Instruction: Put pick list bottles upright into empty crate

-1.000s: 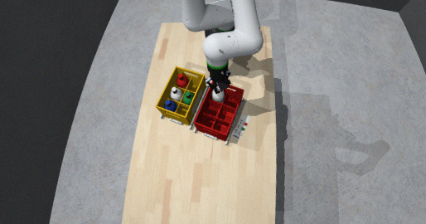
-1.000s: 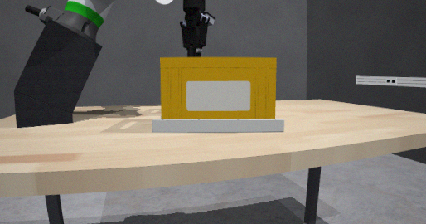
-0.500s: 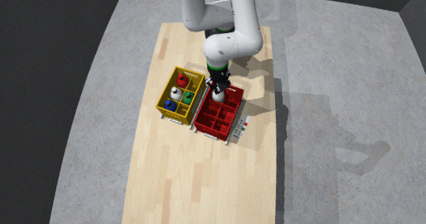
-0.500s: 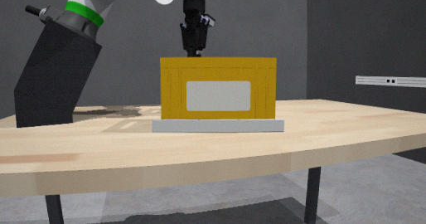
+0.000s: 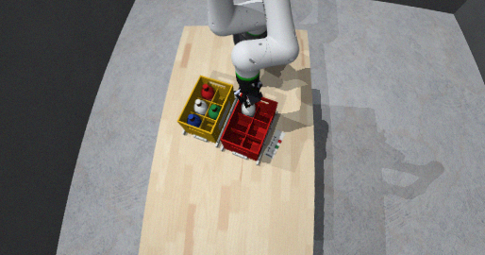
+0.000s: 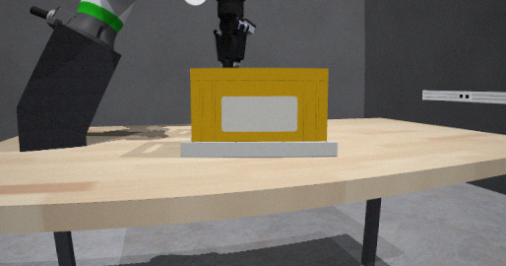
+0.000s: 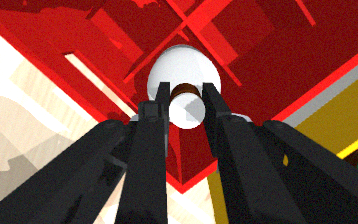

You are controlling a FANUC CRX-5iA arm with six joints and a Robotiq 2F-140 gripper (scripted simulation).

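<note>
Right now my hand is 7 cm short of the green bottle, 16 cm to the left of it and 9 cm above it. From my hand the other things lie so: red crate 9 cm ahead, 4 cm to the left, 9 cm below; then yellow crate 6 cm ahead, 20 cm to the right, 9 cm below; then red bottle 3 cm behind, 24 cm to the right, 9 cm below.
</note>
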